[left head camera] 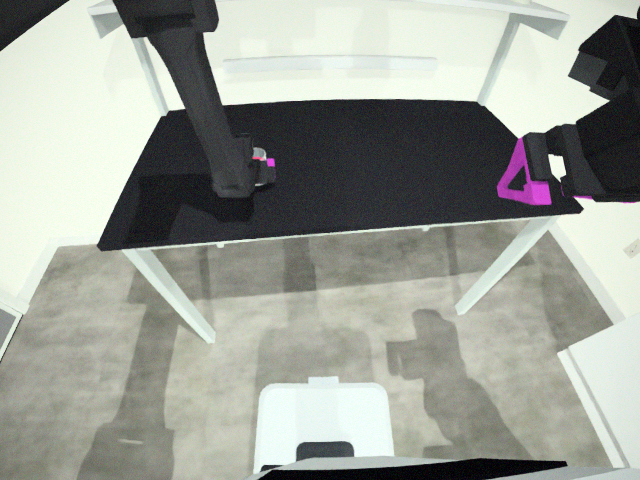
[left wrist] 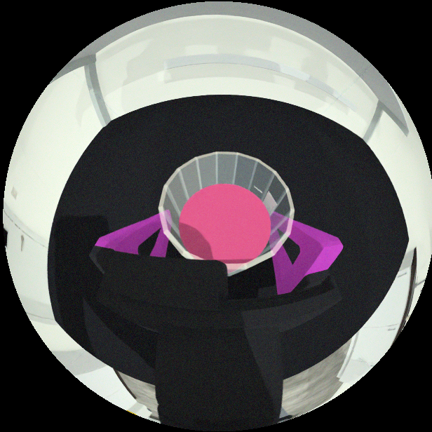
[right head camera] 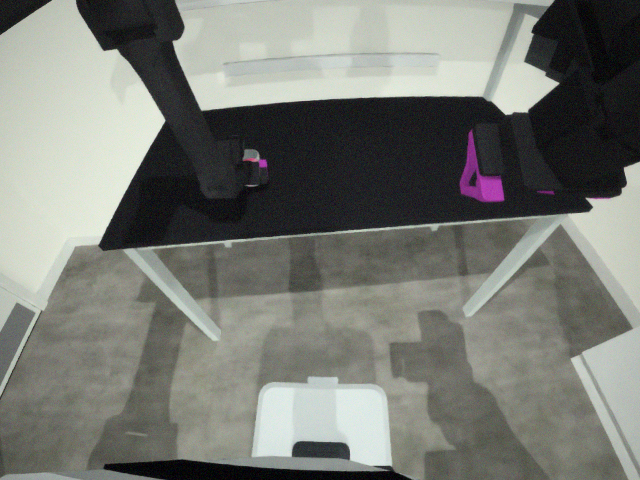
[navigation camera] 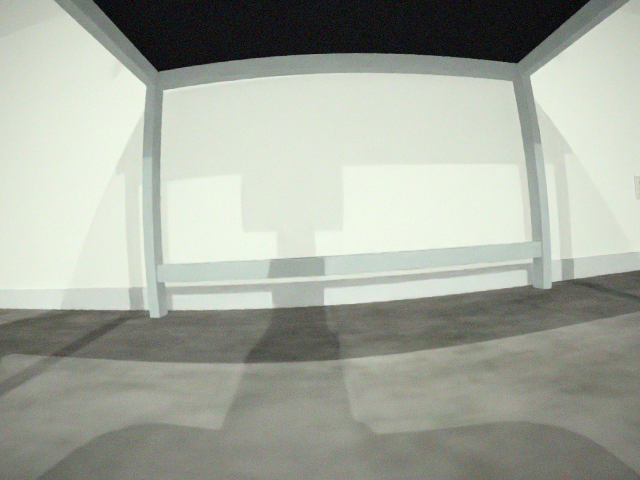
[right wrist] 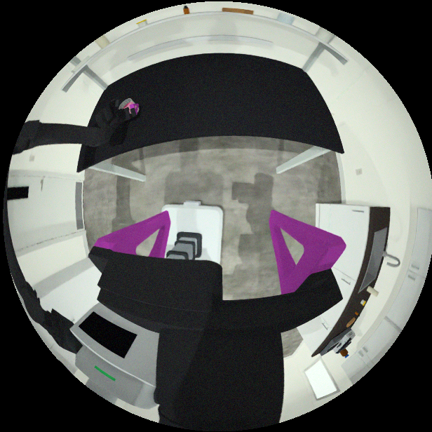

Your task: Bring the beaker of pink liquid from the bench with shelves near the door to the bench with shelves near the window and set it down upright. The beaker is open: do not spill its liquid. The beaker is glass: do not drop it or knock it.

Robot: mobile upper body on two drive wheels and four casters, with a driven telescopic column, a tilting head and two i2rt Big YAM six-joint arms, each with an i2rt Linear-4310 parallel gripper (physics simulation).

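The glass beaker of pink liquid (left head camera: 259, 153) (right head camera: 251, 155) (left wrist: 225, 235) (right wrist: 127, 104) stands upright on the left part of the black bench top (left head camera: 361, 155) (right head camera: 361, 155) (left wrist: 215, 120) (right wrist: 215, 95). My left gripper (left head camera: 263, 167) (right head camera: 255, 169) (left wrist: 218, 215) is open, low over the bench, with one magenta finger on either side of the beaker. In the left wrist view the rim overlaps both fingertips; contact cannot be told. The arm hides part of the beaker in the head views. My right gripper (left head camera: 555, 193) (right head camera: 516, 192) (right wrist: 219, 215) is open and empty, above the right front end of the bench.
A shelf (left head camera: 547, 19) runs above the back of the bench. Bench legs (left head camera: 180, 299) (navigation camera: 153, 206) stand at the front and below. My white base (left head camera: 323, 418) (right wrist: 212, 220) is before the bench. A white cabinet (left head camera: 610, 382) with a sink counter stands at the right.
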